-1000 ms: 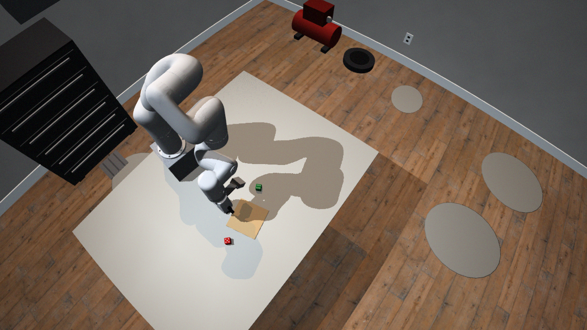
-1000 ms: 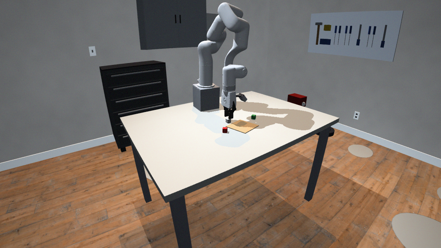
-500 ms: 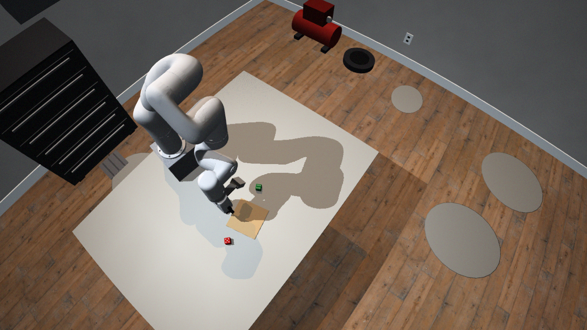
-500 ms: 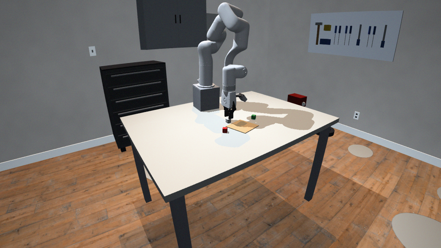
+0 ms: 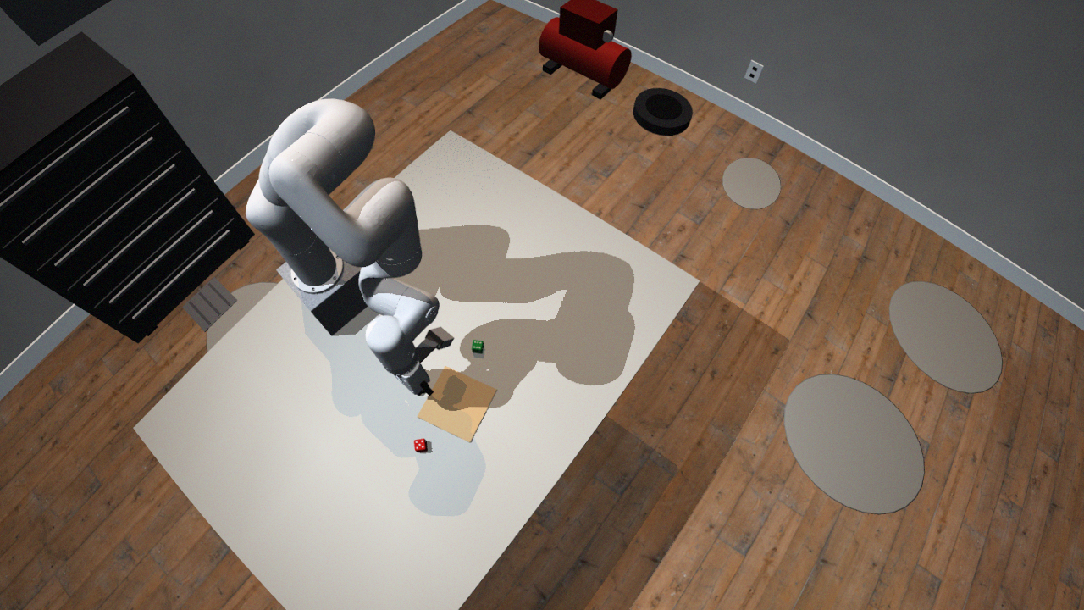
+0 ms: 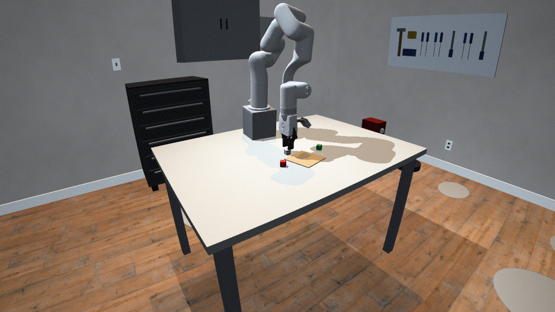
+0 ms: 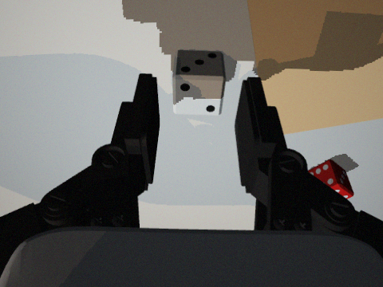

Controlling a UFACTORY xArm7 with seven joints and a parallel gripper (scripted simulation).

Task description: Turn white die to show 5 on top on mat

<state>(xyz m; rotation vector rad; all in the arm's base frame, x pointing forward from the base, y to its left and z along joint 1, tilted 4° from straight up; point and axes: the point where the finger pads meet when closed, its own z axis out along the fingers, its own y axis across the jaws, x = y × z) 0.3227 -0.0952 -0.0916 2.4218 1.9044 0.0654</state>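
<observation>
Now: the white die 4 cm below my hand. Also, from my hand: green die 7 cm ahead, 15 cm to the left, 4 cm below; red die 8 cm ahead, 12 cm to the right, 4 cm below; tan mat 10 cm ahead, 1 cm to the left, 5 cm below.
</observation>
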